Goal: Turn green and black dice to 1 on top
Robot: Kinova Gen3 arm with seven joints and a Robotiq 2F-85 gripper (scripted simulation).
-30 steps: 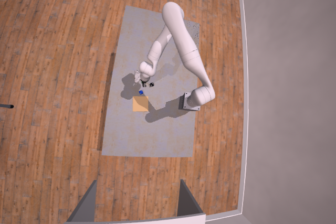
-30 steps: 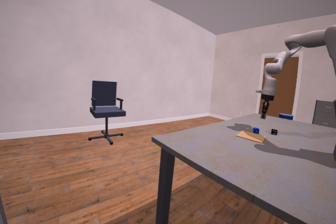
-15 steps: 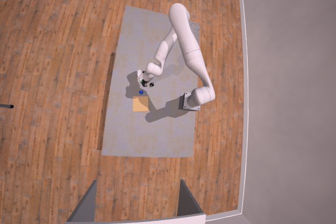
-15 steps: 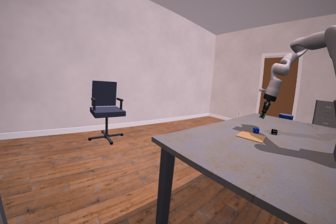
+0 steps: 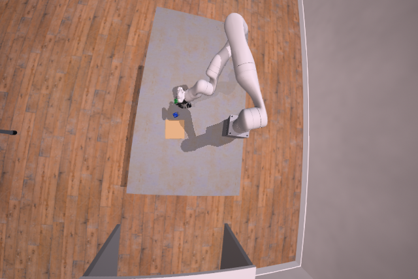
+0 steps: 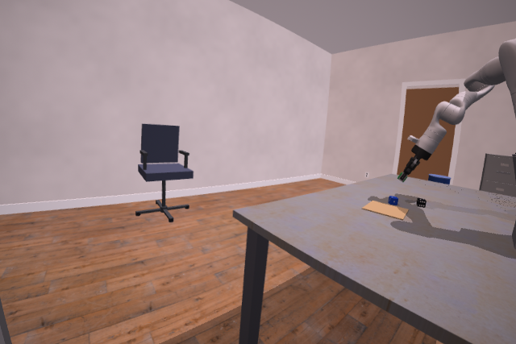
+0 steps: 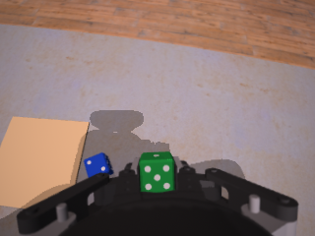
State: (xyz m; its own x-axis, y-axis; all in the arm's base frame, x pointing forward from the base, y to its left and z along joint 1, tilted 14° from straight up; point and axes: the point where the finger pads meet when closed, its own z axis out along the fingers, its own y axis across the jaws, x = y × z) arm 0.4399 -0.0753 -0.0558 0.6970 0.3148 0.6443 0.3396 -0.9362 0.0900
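My gripper is now 9 cm past the black die, 2 cm to the left of it and 10 cm above it. Round my hand: blue die 1 cm behind, 8 cm to the left, 10 cm below; then tan mat 3 cm behind, 19 cm to the left, 11 cm below; then green die right at my hand.
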